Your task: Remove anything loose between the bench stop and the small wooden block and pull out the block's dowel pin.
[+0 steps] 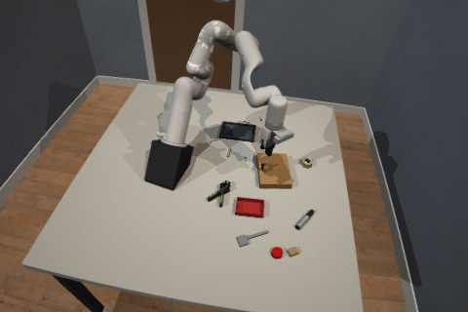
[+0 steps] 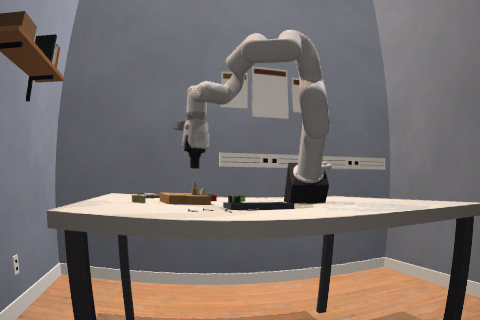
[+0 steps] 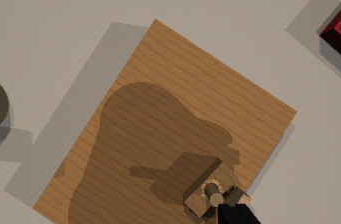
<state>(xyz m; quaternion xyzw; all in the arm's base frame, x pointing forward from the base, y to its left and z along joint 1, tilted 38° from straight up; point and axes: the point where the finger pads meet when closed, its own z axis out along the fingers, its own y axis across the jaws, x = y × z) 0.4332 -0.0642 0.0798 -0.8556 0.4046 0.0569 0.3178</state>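
The dowel pin lies 90 mm below my hand. From my hand the other things lie so: brass nut: 210 mm ahead, 90 mm to the left, 130 mm below; then small wooden block: 110 mm below; then loose dowel: 190 mm behind, 100 mm to the left, 140 mm below.
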